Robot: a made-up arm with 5 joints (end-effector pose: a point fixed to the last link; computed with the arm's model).
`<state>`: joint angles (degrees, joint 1 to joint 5).
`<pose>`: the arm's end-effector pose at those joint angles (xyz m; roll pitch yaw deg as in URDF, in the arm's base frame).
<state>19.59 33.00 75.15 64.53 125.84</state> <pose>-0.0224 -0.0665 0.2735 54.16 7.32 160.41</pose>
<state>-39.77 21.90 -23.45 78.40 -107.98</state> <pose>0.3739 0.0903 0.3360 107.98 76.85 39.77</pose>
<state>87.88 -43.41 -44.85 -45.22 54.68</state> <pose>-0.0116 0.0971 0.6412 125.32 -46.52 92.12</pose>
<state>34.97 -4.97 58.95 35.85 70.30</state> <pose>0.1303 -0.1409 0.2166 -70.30 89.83 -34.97</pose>
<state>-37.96 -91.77 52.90 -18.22 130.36</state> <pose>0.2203 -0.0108 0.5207 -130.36 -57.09 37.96</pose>
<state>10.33 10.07 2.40 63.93 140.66</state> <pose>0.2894 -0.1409 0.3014 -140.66 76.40 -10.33</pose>
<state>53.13 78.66 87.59 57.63 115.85</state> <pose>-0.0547 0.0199 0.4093 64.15 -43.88 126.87</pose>
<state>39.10 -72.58 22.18 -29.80 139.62</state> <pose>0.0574 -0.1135 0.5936 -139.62 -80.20 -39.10</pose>
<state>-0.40 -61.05 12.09 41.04 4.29</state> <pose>0.2305 -0.0907 0.5623 -4.29 -7.92 0.40</pose>
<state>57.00 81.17 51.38 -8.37 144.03</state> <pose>-0.0261 -0.0288 0.1692 35.97 55.82 123.00</pose>
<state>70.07 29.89 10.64 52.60 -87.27</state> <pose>0.0423 -0.2531 0.2176 -92.73 86.87 109.93</pose>
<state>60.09 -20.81 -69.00 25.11 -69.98</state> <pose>-0.0080 -0.0828 0.7149 69.98 -64.70 -60.09</pose>
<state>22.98 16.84 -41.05 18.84 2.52</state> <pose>0.3332 -0.2091 0.5428 -2.52 -5.37 -22.98</pose>
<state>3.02 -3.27 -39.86 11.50 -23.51</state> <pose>0.2954 -0.1118 0.6367 23.51 -31.63 -3.02</pose>
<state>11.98 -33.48 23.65 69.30 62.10</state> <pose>0.2606 -0.1251 0.3715 -62.10 59.47 -11.98</pose>
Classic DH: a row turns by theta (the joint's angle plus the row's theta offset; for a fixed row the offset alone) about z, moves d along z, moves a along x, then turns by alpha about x. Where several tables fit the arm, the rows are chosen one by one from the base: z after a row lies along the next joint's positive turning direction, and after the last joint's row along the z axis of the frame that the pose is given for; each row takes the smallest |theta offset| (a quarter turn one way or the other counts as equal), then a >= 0, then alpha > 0; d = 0 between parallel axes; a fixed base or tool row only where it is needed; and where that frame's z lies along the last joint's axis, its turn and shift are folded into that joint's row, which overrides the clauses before.
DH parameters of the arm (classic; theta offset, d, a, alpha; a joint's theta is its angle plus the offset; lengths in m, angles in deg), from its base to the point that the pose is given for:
base (fixed): 0.08 0 0.0763 180
joint 1: 0.08 -0.347 0.0324 90
joint 2: -86.27 0 0.109 0
joint 3: -86.01 0 -0.1563 0
joint 4: 82.28 -0.1029 0.0246 90
joint 5: 90 -0.1018 0.0099 90
tool (fixed): -90 0.0159 0 0

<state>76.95 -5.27 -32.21 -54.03 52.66</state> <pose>0.0250 -0.1515 0.6346 127.34 -88.49 103.05</pose>
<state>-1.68 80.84 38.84 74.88 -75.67</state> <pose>0.0176 -0.1175 0.2218 -104.33 -14.56 -178.32</pose>
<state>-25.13 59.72 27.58 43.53 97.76</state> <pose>0.1675 -0.0548 0.1547 82.24 49.17 -154.87</pose>
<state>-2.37 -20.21 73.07 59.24 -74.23</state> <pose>0.1566 -0.1122 0.2066 -105.77 67.90 -177.63</pose>
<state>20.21 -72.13 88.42 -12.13 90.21</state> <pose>0.2118 -0.1425 0.3307 -90.21 4.16 -20.21</pose>
